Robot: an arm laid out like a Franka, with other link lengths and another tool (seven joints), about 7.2 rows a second.
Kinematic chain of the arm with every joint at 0, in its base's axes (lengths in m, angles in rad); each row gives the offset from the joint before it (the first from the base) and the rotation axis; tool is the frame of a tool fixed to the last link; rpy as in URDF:
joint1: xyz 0 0 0.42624 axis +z
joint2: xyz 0 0 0 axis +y
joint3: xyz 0 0 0.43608 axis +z
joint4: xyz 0.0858 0 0 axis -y
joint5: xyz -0.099 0 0.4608 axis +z
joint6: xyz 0 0 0 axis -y
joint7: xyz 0.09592 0 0 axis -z
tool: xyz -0.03 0.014 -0.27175 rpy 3.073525 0 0.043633
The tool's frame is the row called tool.
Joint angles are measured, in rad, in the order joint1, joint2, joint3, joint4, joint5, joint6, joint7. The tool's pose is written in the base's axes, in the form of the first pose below.
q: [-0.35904 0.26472 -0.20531 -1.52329 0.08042 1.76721 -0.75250]
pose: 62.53, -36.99, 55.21; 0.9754, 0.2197, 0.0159; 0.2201, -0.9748, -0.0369; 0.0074, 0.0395, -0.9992
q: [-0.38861 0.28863 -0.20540 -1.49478 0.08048 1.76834 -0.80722]
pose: 62.36, -39.49, 55.01; 0.9692, 0.2453, 0.0210; 0.2460, -0.9683, -0.0438; 0.0096, 0.0476, -0.9988
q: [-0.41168 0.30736 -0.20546 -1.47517 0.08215 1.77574 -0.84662]
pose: 62.26, -41.47, 54.73; 0.9648, 0.2614, 0.0285; 0.2625, -0.9636, -0.0503; 0.0143, 0.0560, -0.9983
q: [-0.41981 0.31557 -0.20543 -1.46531 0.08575 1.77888 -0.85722]
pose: 62.37, -42.15, 54.67; 0.9641, 0.2633, 0.0339; 0.2648, -0.9629, -0.0517; 0.0190, 0.0588, -0.9981
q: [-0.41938 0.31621 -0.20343 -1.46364 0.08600 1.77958 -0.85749]
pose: 62.53, -42.05, 54.71; 0.9634, 0.2657, 0.0358; 0.2673, -0.9622, -0.0520; 0.0206, 0.0596, -0.9980
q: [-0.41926 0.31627 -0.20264 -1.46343 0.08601 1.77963 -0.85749]
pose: 62.57, -42.00, 54.71; 0.9631, 0.2666, 0.0361; 0.2682, -0.9620, -0.0518; 0.0209, 0.0596, -0.9980
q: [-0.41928 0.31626 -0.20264 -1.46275 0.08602 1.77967 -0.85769]
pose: 62.58, -42.01, 54.75; 0.9631, 0.2667, 0.0367; 0.2684, -0.9619, -0.0522; 0.0214, 0.0601, -0.9980
